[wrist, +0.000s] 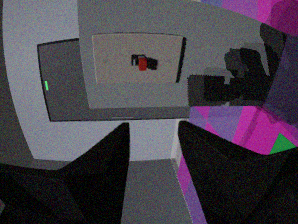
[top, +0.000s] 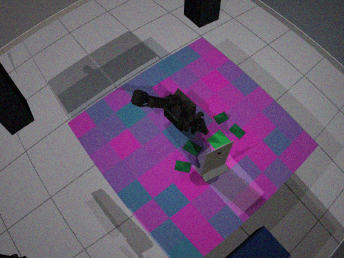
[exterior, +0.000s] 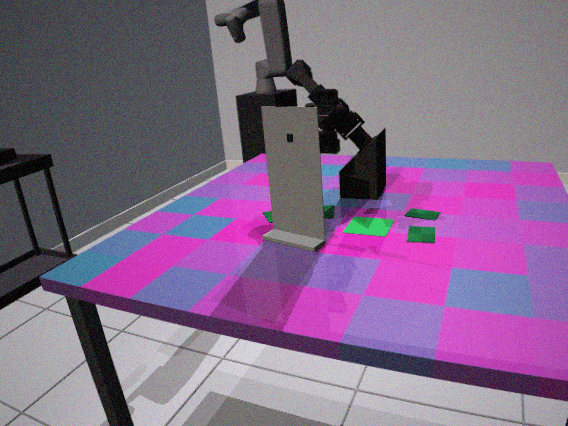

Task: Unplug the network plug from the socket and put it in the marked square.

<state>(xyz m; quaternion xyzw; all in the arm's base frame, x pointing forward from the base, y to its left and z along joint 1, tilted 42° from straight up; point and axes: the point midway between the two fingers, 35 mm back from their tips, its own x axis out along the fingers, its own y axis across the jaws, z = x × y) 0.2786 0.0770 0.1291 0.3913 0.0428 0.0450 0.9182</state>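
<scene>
My gripper tip is 12 cm short of the network plug and 2 cm to the left of it. The rest, counted from my gripper tip: green marked square: 27 cm below, 14 cm to the left; then grey panel: 14 cm ahead, 11 cm below, 2 cm to the right.
</scene>
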